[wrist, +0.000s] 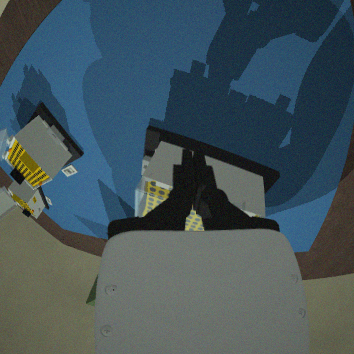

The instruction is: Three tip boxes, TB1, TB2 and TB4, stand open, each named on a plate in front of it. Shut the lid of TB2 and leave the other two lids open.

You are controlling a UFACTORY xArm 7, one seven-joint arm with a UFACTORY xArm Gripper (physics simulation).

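Places are measured from the arm's base along level axes (x ahead, y left, z up), in centimetres.
Pixels of known places: gripper, fingertip midpoint: (190, 162).
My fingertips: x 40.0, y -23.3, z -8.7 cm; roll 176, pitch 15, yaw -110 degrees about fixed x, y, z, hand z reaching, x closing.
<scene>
For each thing: its top centre in the pictures, then the offset to it from my fingertips. "spot": a spot on its surface instead. Level surfaces: height alone.
- large tip box, middle of its top: (187, 237) dx -7.6, dy +1.6, dz +3.0 cm
- second tip box, middle of its top: (26, 174) dx +1.8, dy +26.6, dz +1.9 cm
- smaller third box, middle of its top: (24, 207) dx -10.7, dy +53.4, dz +1.9 cm
- pale clear lid, surface spot: (6, 201) spot: dx -6.6, dy +60.3, dz +3.6 cm
- blue surface, its level: dz -4.7 cm
- dark brown rim, surface spot: (82, 246) spot: dx -53.9, dy +71.3, dz -5.0 cm
My gripper (190, 162) is shut and empty. Its black fingers overlap the large tip box (240, 184) in the middle of the view, which has a grey wall, a black base edge and yellow tip rows beside and between the fingers. A clear edge shows at its left; the fingers and gripper body hide much of this box and its lid. A second tip box (44, 141) with yellow rows stands at the left, with a clear part at its outer side. A smaller third box (27, 199) is below it, with a pale clear lid (6, 201) sticking out left. I cannot read the names on the plates.
The boxes stand on a blue surface (135, 30) with a dark brown rim (82, 246). Two small white plates (70, 171) (48, 201) show near the left boxes. A green object (92, 294) partly shows at the lower left. Dark shadows cross the blue surface.
</scene>
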